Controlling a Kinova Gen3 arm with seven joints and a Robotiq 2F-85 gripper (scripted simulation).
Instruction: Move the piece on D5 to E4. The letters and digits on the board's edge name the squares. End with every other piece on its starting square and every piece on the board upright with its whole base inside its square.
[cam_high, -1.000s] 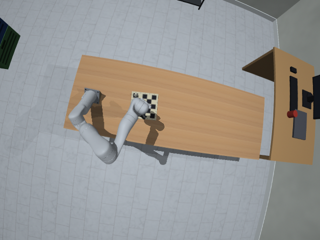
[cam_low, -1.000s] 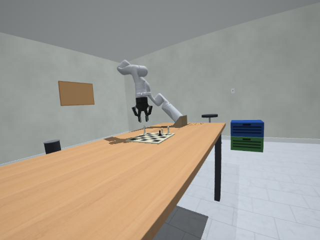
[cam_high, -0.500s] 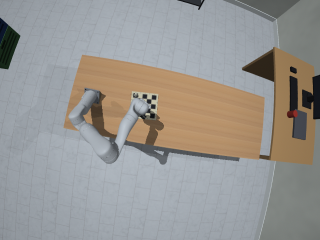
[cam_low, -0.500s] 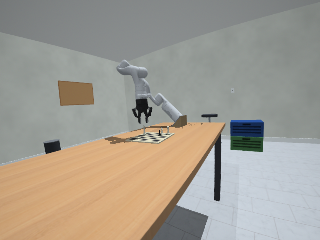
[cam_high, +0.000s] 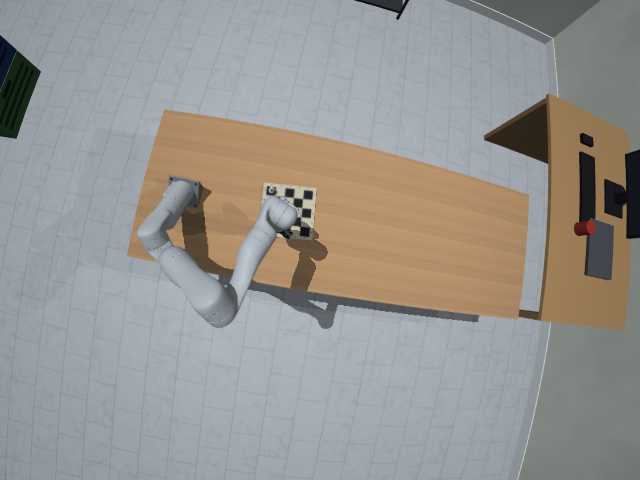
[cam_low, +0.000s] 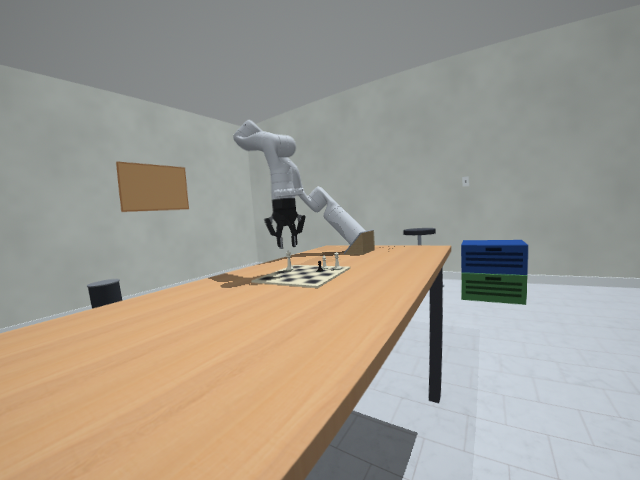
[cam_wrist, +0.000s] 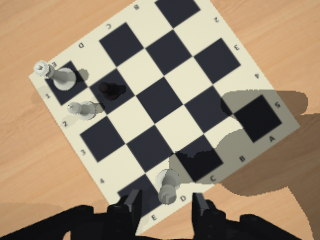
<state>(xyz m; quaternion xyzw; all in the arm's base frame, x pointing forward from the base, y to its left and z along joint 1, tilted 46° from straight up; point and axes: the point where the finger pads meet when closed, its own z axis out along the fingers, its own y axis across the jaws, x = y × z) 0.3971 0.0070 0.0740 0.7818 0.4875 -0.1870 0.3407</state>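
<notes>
Right now my hand is 110 mm to the right of the black piece, 80 mm above it and 20 mm past it. Round my hand: small chessboard 90 mm below, 80 mm to the left, 30 mm ahead.
</notes>
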